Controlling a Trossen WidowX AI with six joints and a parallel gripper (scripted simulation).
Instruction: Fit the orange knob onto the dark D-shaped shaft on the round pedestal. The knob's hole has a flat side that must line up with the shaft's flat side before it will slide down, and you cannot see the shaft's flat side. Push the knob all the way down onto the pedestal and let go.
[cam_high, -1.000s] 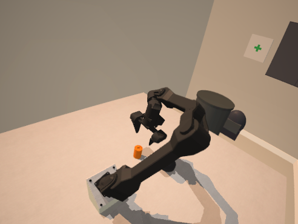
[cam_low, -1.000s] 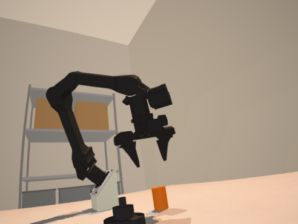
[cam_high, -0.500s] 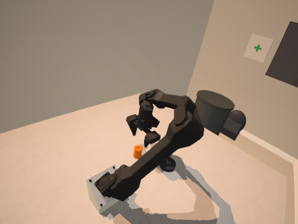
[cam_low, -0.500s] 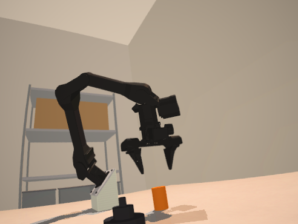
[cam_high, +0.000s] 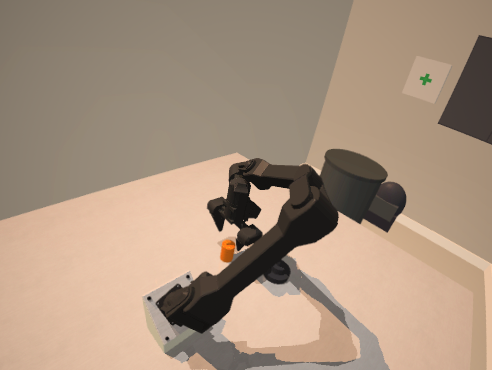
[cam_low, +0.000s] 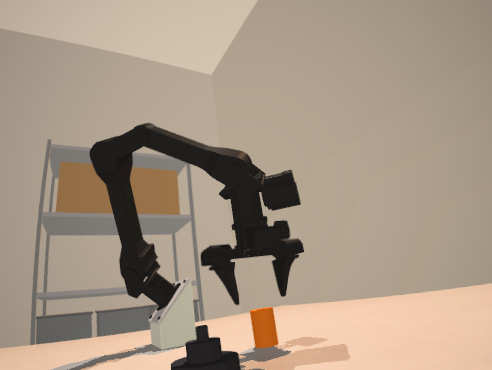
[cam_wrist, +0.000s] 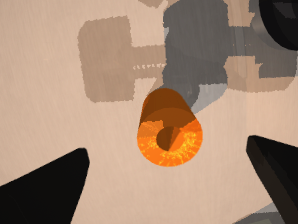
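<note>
Right now my gripper tip is 40 mm above the orange knob. The rest, counted from my gripper tip: dark pedestal: 60 mm ahead, 150 mm to the right, 40 mm below.
</note>
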